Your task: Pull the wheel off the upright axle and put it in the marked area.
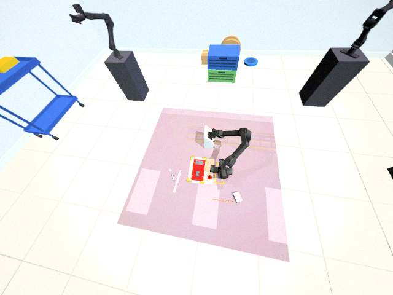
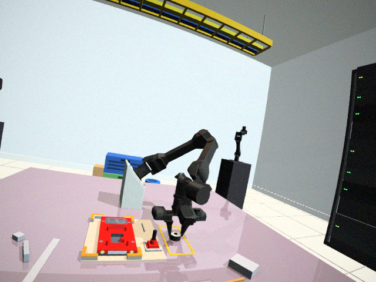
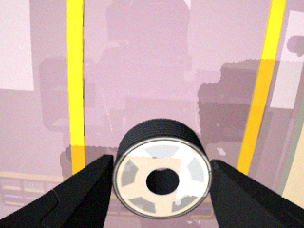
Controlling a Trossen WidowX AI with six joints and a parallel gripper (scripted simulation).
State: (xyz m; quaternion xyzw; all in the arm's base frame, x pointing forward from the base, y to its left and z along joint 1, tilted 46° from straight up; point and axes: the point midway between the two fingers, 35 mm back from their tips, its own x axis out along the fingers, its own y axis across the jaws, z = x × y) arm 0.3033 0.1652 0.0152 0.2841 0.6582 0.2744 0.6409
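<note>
The black wheel is right at my gripper tip. Round my gripper tip: thin orange stick: 23 cm ahead, 4 cm to the left, 1 cm below; upright axle: 5 cm ahead, 9 cm to the right, 3 cm above; white strip: 12 cm ahead, 38 cm to the right, 1 cm below.
</note>
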